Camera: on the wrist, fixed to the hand. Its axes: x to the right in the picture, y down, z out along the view.
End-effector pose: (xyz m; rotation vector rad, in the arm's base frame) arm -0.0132 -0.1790 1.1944 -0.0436 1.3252 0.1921
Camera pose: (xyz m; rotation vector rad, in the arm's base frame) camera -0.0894 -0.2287 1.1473 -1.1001 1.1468 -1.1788
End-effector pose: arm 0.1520 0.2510 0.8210 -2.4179 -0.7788 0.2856
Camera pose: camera 0.1845 0.2485 0.9181 -1.1427 -2.1844 -0.5793
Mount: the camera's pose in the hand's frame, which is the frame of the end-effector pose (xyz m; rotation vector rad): 0.0223 -0.0400 -0.0916 -0.0095 0.2094 -1.5964
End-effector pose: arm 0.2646 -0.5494 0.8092 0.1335 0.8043 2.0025
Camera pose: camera 0.2452 -0.5622 0.7095 -0.5742 0.6401 0.4935
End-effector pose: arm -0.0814 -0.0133 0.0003 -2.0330 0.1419 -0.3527
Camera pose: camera -0.0904 -0.0776 0.0795 -1.6857 -1.4074 -1.4938
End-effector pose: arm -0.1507 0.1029 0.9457 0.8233 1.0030 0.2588
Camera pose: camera -0.2211 0.1329 0.8777 -0.1921 1.5579 -1.0305
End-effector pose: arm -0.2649 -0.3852 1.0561 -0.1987 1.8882 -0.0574
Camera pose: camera -0.3540 -0.4337 1.0702 -1.6827 1.4640 -1.1557
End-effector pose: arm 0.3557 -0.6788 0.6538 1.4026 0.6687 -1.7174
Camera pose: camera 0.3704 -0.5892 0.6064 -0.7083 -1.7067 1.9380
